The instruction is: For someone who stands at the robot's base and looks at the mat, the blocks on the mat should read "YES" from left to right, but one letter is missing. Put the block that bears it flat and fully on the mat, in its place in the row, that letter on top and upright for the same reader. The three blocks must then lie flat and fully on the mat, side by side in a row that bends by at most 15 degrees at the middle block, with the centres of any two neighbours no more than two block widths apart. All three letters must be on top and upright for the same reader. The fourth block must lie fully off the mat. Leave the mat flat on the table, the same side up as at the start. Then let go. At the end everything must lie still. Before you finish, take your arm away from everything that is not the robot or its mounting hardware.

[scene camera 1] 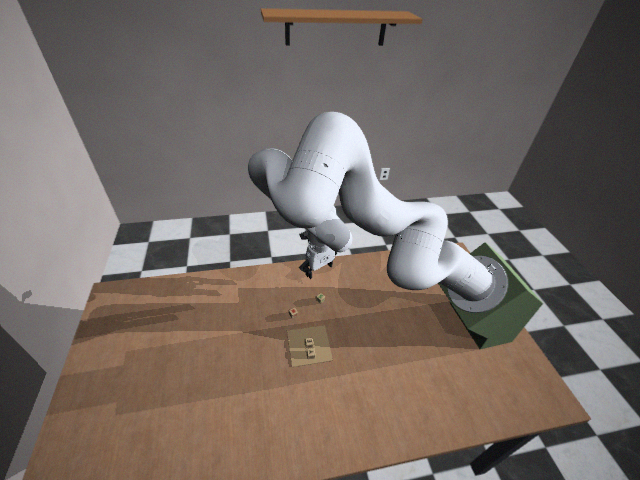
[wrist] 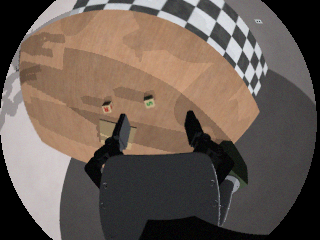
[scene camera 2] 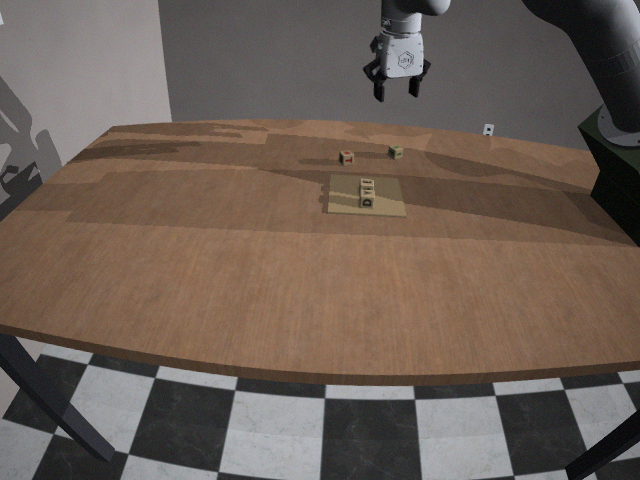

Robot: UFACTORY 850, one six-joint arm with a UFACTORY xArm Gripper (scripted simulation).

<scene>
I see my gripper [scene camera 2: 396,97] and a tan mat [scene camera 2: 344,198].
The tan mat also shows in scene camera 1 [scene camera 1: 296,338]. My gripper is seen too in the wrist view [wrist: 156,119].
</scene>
